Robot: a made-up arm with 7 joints.
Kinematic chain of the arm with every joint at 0, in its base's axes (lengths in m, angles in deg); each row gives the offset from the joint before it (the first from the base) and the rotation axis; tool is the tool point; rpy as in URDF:
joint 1: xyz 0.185 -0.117 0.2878 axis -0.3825 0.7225 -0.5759
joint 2: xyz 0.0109 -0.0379 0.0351 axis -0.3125 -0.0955 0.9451
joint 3: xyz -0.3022 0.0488 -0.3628 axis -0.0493 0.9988 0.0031
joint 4: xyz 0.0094 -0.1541 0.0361 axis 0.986 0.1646 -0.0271
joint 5: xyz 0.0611 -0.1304 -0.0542 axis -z
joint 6: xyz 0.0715 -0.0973 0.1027 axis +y
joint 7: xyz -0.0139 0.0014 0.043 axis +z
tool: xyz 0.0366 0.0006 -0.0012 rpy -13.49 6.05 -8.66
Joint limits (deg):
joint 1: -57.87..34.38
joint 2: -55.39..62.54
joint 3: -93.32..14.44
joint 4: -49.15..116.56
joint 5: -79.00..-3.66
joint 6: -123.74..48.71
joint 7: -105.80..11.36
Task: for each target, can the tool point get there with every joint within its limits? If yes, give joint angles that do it. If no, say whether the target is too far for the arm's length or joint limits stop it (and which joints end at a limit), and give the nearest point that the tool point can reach.
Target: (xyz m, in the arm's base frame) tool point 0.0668 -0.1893 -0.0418
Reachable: yes | joints -7.66 -37.22 -43.28 83.67 -43.53 1.54 -10.53
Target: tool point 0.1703 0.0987 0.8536
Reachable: no: joint limits stop it (at a limit: joint 1, joint 2, joint 4, joint 6, joint 7) | nearest point -0.0513 0.1015 0.4037 | short by 0.502 m
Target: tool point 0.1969 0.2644 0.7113
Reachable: no: joint limits stop it (at a limit: joint 1, joint 2, joint 4, joint 6, joint 7) | nearest point -0.0436 0.1688 0.3894 | short by 0.413 m
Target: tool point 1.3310 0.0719 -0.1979
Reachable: no: too far | nearest point 0.8244 -0.1562 0.0066 | short by 0.592 m
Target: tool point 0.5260 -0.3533 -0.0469
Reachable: yes | joints -30.10 35.93 -2.39 61.43 -50.96 -37.56 -54.84
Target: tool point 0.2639 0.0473 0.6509
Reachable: no: joint limits stop it (at a limit: joint 1, joint 2, joint 4, joint 6, joint 7) | nearest point -0.0080 0.0669 0.3712 | short by 0.391 m
